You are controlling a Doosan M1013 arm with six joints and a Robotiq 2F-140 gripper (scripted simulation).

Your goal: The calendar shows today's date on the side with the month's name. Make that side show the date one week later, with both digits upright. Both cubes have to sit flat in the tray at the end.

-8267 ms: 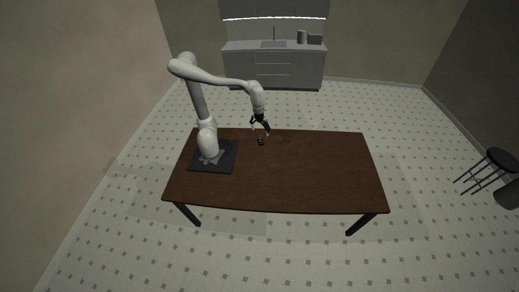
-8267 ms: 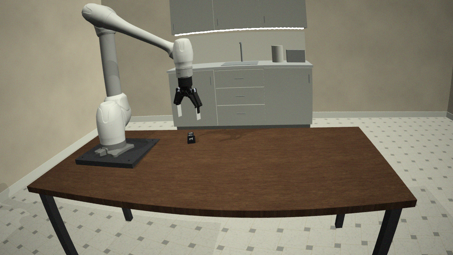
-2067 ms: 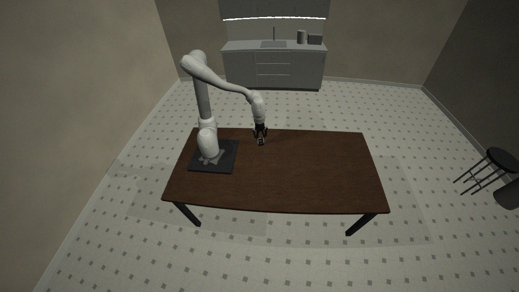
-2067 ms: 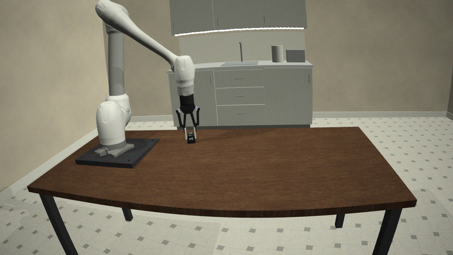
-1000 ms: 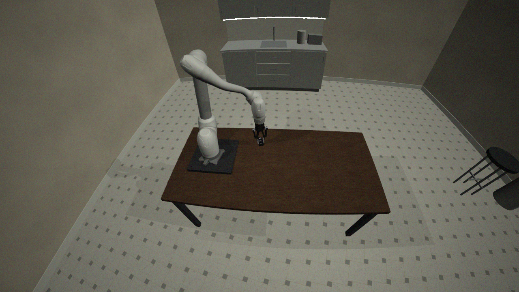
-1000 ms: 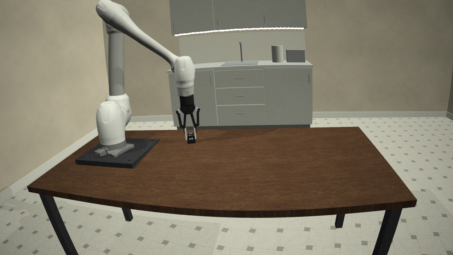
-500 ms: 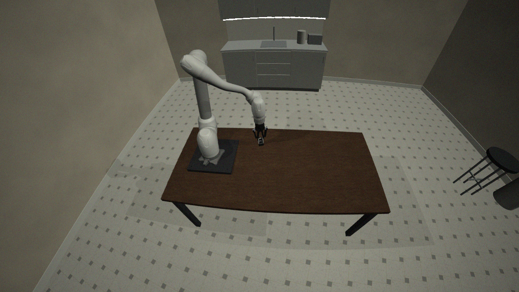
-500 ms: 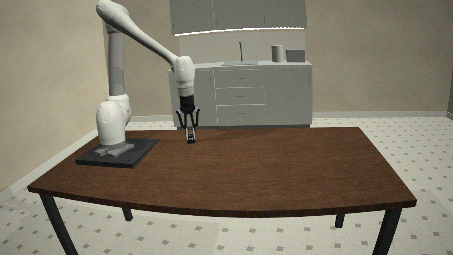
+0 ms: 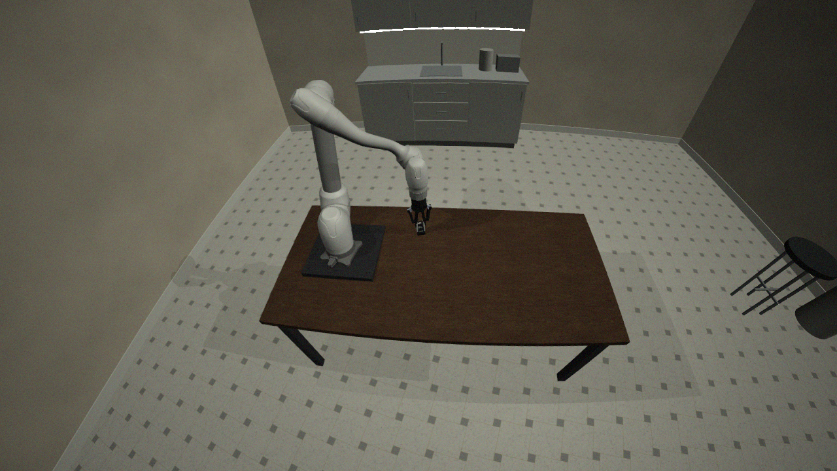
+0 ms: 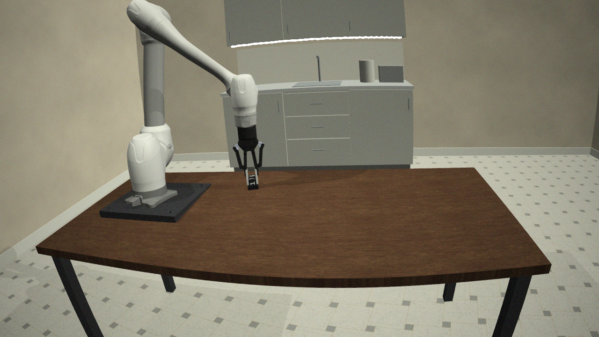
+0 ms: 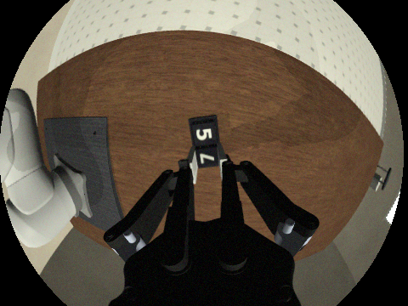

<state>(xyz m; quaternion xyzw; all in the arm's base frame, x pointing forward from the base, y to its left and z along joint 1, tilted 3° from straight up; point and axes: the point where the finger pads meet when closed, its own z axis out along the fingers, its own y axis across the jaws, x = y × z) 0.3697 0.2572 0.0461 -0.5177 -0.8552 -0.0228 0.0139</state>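
Right now my hand is 40 mm above the dark tray, 20 mm to the right of it and 10 mm past it.
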